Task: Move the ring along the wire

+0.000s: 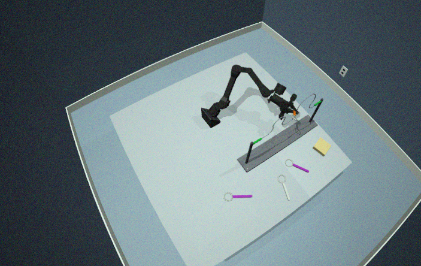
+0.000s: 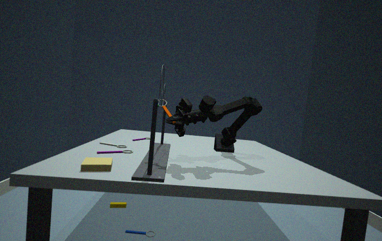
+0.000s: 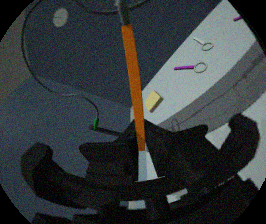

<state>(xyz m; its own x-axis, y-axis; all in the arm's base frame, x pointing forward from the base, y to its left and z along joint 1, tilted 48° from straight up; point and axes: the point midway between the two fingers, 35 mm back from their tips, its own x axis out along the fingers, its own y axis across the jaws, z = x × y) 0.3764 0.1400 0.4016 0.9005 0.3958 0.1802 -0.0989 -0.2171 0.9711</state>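
Now: gripper tip 70 mm to the left of the orange-handled ring, 50 mm below it and 10 mm short of it. Round my gripper tip: yellow block: 680 mm below, 600 mm to the right, 280 mm ahead; blue-handled ring: 690 mm below, 290 mm to the right, 70 mm ahead; white-handled ring: 330 mm to the right, 270 mm ahead, 190 mm below.
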